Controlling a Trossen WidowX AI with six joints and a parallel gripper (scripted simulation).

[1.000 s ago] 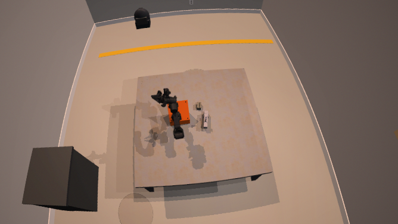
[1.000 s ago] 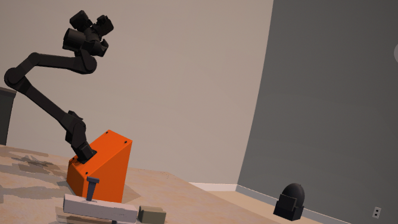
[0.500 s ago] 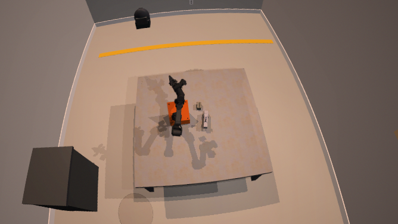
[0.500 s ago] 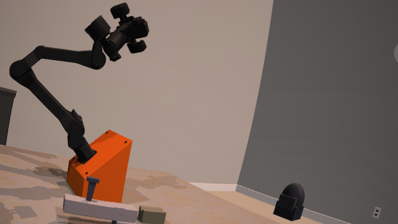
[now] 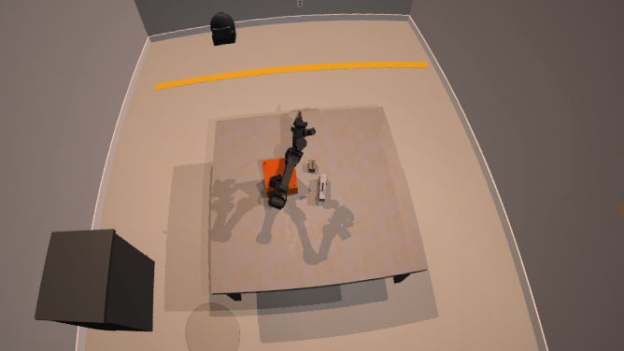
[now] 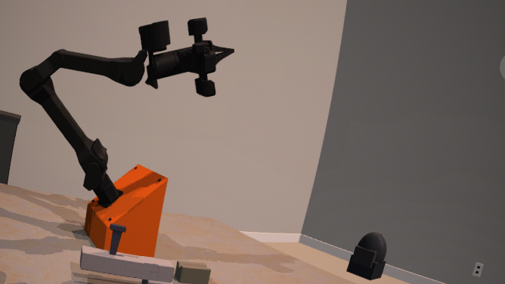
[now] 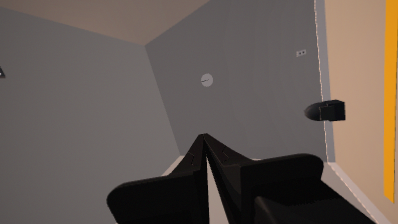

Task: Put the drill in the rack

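Right now my gripper tip is 80 mm short of the key, 240 mm to the left of it and 450 mm above it. Round my gripper tip: drill (90 mm ahead, 190 mm to the right, 500 mm below); olive-grey rack (70 mm ahead, 30 mm to the right, 530 mm below).
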